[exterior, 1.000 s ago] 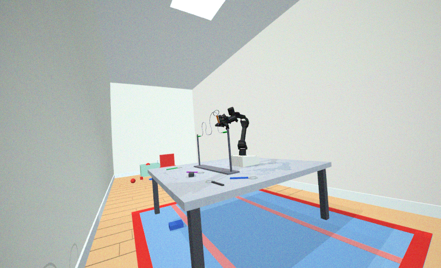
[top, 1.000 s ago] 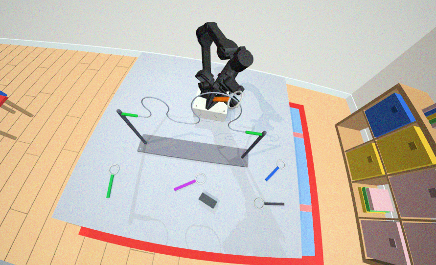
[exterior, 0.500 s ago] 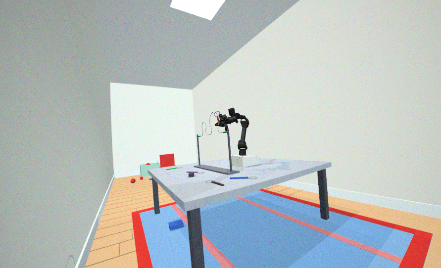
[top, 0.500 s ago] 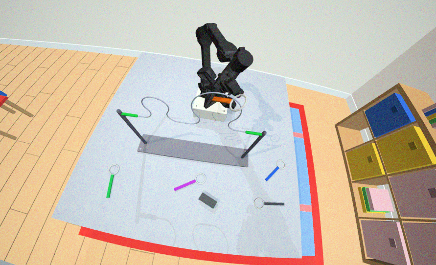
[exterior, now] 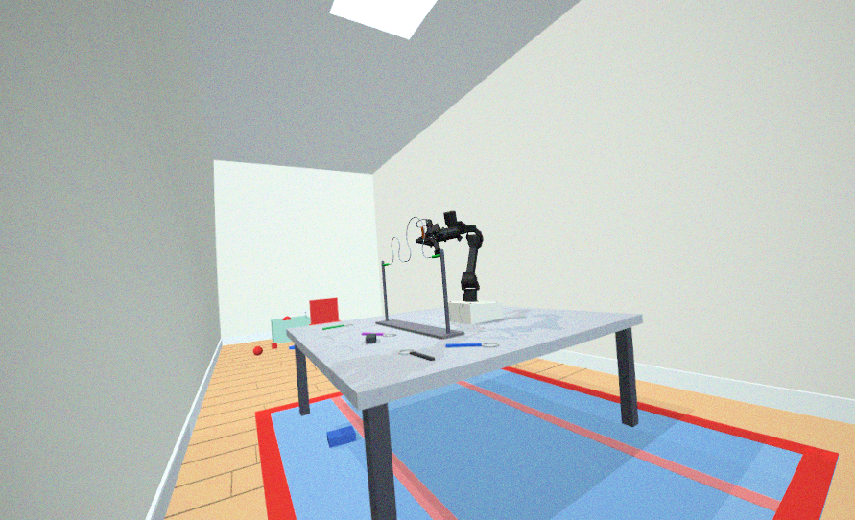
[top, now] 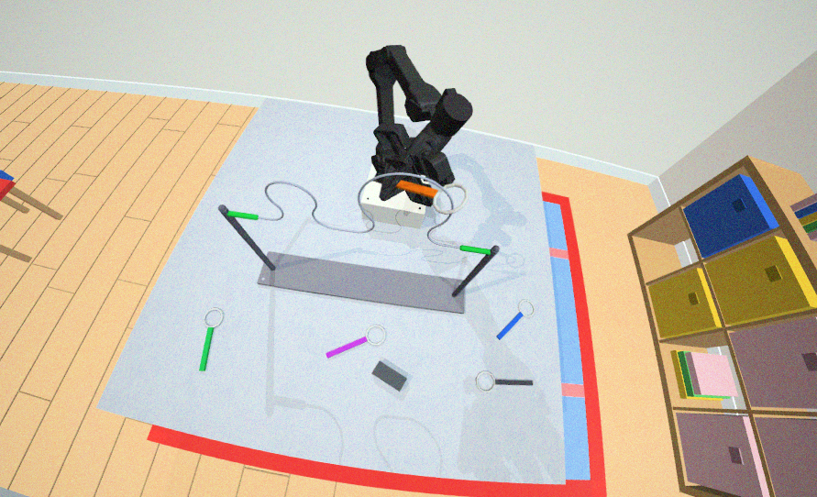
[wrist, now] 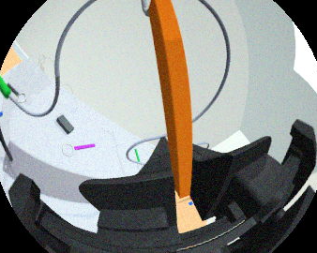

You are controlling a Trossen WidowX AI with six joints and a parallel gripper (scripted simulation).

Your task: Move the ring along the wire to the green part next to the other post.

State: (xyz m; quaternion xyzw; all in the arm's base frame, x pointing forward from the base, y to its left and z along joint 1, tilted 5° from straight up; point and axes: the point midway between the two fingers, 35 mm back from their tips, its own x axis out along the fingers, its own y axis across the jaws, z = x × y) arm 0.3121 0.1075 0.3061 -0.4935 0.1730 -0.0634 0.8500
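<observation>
The orange-handled ring is 1 cm behind my gripper tip, 8 cm to the left of it and 5 cm above it. From my gripper tip the other things lie so: blue-handled ring (3 cm behind, 47 cm to the left, 41 cm below); then dark block (26 cm ahead, 13 cm to the left, 40 cm below); then purple-handled ring (20 cm ahead, 2 cm to the left, 41 cm below).
</observation>
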